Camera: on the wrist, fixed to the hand. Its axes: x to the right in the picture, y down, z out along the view.
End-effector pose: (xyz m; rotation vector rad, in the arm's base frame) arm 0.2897 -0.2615 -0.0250 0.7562 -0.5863 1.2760
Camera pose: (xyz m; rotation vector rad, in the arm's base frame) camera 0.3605 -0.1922 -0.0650 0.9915 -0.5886 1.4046
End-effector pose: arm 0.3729 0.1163 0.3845 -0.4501 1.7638 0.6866
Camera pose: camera 0.3501 0.0152 0.3584 -0.1803 1.7368 0.5713
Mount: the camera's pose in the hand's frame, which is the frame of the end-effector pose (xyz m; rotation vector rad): 0.0274 -0.0683 -0.0775 0.2128 -0.1128 0.0949
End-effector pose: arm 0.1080 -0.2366 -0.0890 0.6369 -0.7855 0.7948
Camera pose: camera 0.2043 -0.2059 -0.1239 0.8451 -0.8451 0.9435
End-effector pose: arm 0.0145 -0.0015 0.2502 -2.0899 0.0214 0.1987
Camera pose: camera 0.0585 -0.0320 0.3427 -1.8645 0.0708 0.3564
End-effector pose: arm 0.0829 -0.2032 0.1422 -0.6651 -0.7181 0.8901
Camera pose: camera 0.1859 -0.2280 0.1563 -0.4652 -0.6848 1.0815
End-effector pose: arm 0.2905 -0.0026 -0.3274 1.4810 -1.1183 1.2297
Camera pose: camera 0.3450 0.0840 -0.2966 1.6908 -1.1724 1.3798
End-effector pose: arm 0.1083 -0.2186 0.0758 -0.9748 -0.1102 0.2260
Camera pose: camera 0.1595 -0.3115 0.0890 -0.7561 -0.1403 0.3726
